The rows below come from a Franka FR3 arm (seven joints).
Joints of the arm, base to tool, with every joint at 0 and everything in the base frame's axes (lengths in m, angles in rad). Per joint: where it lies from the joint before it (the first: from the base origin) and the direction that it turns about. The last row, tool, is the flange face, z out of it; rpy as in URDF.
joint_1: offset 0 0 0.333 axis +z
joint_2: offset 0 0 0 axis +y
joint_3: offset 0 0 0.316 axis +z
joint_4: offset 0.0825 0 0 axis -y
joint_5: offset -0.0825 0 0.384 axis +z
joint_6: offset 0 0 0 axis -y
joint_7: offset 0.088 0 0 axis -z
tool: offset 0 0 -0.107 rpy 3.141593 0 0
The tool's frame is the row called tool.
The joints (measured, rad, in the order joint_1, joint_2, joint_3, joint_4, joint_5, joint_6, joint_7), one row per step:
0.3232 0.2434 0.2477 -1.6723 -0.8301 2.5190 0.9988
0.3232 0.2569 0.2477 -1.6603 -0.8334 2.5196 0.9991
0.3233 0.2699 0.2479 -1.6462 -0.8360 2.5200 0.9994
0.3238 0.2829 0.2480 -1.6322 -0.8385 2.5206 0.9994
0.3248 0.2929 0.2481 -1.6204 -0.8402 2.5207 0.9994
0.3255 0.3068 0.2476 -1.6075 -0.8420 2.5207 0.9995
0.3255 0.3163 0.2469 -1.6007 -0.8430 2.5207 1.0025
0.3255 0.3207 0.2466 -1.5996 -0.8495 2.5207 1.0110
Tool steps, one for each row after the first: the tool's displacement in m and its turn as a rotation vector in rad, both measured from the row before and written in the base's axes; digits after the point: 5 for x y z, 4 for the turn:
0.00360 0.00117 -0.00262 0.0001 0.0007 0.0006
0.00360 0.00129 -0.00125 0.0018 -0.0011 0.0003
0.00346 0.00146 -0.00134 0.0017 -0.0011 0.0009
0.00253 0.00146 -0.00056 0.0018 -0.0014 0.0009
0.00364 0.00121 -0.00269 0.0009 0.0013 -0.0002
0.00257 0.00032 -0.00294 0.0018 0.0027 -0.0028
0.00094 0.00015 -0.00247 0.0003 -0.0001 -0.0039

